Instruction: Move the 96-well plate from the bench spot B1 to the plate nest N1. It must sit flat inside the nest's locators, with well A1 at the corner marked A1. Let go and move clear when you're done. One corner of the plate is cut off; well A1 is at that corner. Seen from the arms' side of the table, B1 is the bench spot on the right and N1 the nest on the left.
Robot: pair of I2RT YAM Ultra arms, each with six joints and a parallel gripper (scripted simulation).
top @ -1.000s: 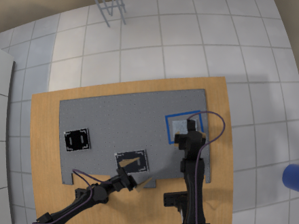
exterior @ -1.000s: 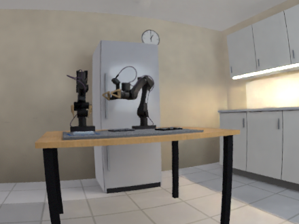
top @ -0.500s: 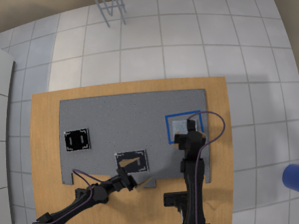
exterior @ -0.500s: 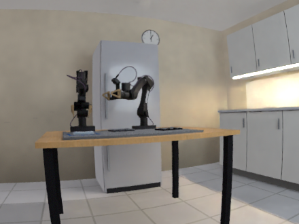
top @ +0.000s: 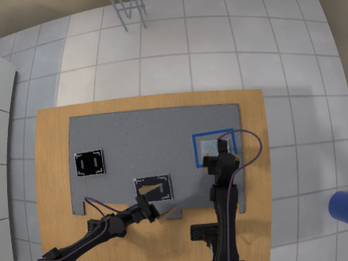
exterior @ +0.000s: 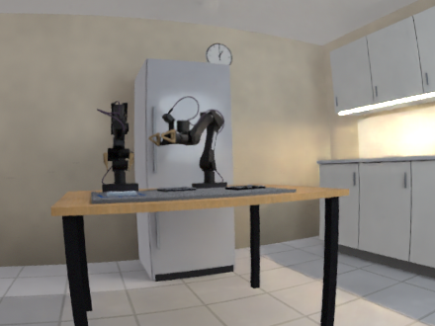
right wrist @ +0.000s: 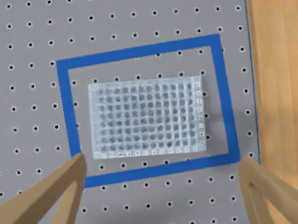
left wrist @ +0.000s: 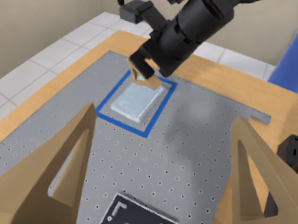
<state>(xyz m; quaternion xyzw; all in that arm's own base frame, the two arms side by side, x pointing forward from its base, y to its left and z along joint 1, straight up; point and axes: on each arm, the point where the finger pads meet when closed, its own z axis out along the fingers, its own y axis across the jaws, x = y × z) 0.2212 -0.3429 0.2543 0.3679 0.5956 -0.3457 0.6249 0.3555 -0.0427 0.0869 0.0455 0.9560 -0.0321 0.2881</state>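
Now: the 96-well plate 3 cm ahead of my right hand, 1 cm to the left of it and 10 cm below it.
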